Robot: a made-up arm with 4 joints.
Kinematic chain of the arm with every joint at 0, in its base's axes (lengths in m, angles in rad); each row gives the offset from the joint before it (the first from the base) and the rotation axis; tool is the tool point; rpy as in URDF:
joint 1: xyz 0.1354 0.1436 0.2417 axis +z
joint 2: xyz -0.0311 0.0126 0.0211 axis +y
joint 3: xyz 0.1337 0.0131 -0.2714 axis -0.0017 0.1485 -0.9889
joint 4: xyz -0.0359 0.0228 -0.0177 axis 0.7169 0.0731 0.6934
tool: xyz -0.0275 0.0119 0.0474 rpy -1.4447 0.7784 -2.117
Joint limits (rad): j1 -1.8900..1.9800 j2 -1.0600..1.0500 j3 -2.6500..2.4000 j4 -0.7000..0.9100
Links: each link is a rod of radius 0.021 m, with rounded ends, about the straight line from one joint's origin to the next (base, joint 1, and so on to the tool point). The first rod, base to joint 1, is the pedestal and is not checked.
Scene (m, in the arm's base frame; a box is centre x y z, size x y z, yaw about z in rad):
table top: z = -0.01
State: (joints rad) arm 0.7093 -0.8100 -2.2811 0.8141
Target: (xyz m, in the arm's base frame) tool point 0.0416 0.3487 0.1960
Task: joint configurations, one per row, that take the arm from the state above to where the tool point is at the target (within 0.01 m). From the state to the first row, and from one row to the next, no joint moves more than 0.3 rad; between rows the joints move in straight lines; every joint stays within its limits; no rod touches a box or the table.
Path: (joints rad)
1: 0.8542 -0.8457 -1.9880 0.6525
2: 0.9991 -0.8814 -1.6949 0.4910
3: 1.1440 -0.9171 -1.4018 0.3294
4: 1.2889 -0.9529 -1.1087 0.1679
5: 1.4338 -0.9886 -0.8155 0.0063
6: 1.5787 -1.0243 -0.5224 -0.1552
7: 1.7236 -1.0600 -0.2293 -0.3168

